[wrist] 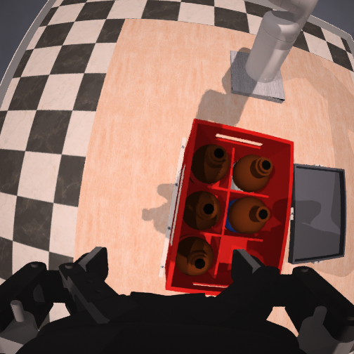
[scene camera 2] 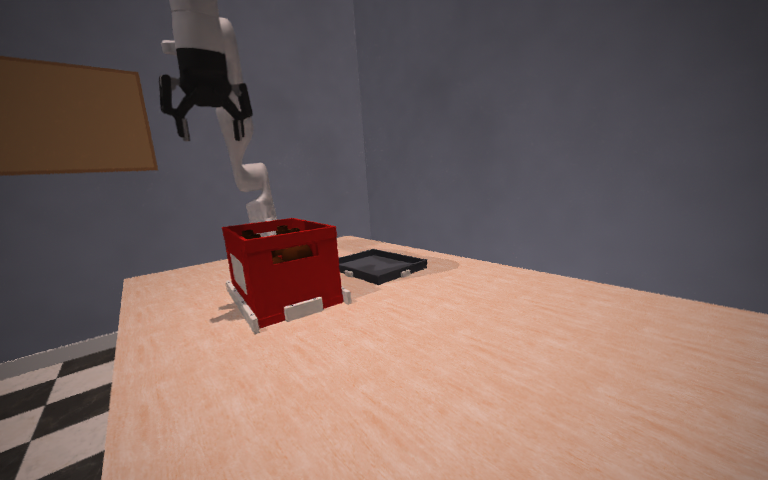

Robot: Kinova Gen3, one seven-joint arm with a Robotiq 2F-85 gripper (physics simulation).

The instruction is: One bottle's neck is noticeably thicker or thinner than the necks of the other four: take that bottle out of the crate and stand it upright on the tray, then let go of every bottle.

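Frame: origin at the arm's base, x ahead, y left, z up, level; millimetres.
Seen in the pictures: gripper, fingertip midpoint: (scene camera 2: 214, 140).
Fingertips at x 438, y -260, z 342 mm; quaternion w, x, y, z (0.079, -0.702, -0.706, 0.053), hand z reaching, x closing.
Observation:
Offsets run from my fingertips to a thing's top centre. Level surfaces: height alone.
The red crate {41 mm back, 112 mm left, 186 mm down} (scene camera 2: 294, 288) (wrist: 287, 200) stands upright on the table. In the wrist view, brown bottles stand in its compartments: a left column with a far bottle (wrist: 207, 170), a middle bottle (wrist: 200, 212) and a near bottle (wrist: 192, 252), and a right column with a far bottle (wrist: 247, 177) and a middle bottle (wrist: 246, 217). The near right compartment shows red floor and is partly hidden by a finger. I cannot tell which neck differs. The dark tray {32 mm back, 410 mm left, 335 mm down} (scene camera 2: 376, 264) (wrist: 320, 215) holds no bottle. My gripper (scene camera 2: 212, 138) (wrist: 169, 263) is open and empty, high above the crate.
White brackets {100 mm ahead, 90 mm left, 331 mm down} (scene camera 2: 303, 309) stand against the crate's base. The tray lies close beside the crate's right wall in the wrist view. The robot's base plate (wrist: 240, 82) is on the table {361 mm down} (scene camera 2: 453, 367) (wrist: 145, 100), beyond the crate. The crate's walls and dividers surround the bottles.

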